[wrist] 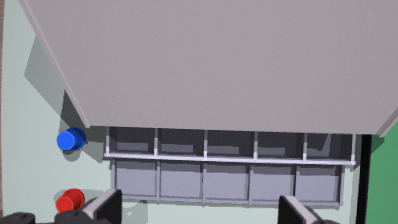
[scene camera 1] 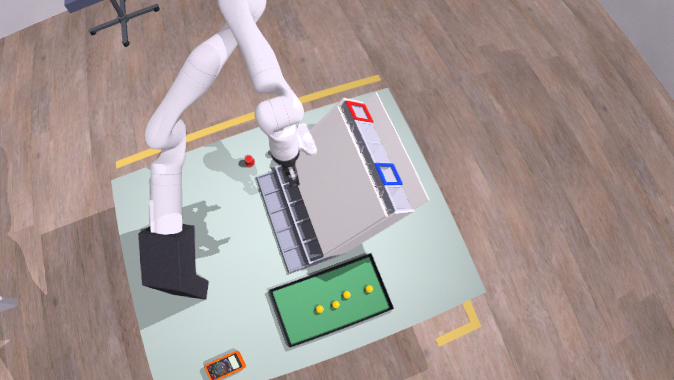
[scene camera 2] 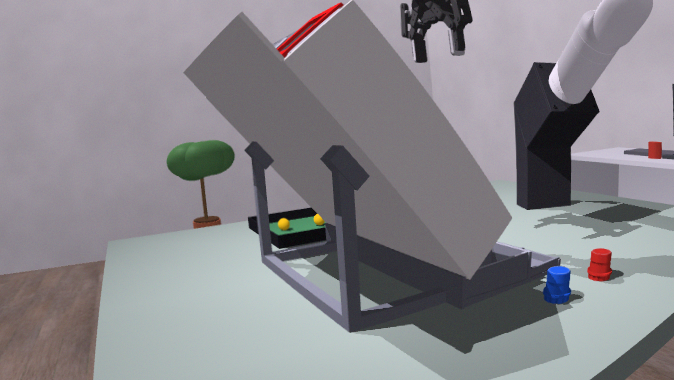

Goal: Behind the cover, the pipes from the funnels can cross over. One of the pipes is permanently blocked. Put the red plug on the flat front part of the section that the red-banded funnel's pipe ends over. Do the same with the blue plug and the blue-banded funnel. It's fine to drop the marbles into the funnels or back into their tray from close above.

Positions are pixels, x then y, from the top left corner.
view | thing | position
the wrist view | grey cover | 275,73
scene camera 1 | green tray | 296,302
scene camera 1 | grey cover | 341,200
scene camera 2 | my gripper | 438,59
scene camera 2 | green tray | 302,230
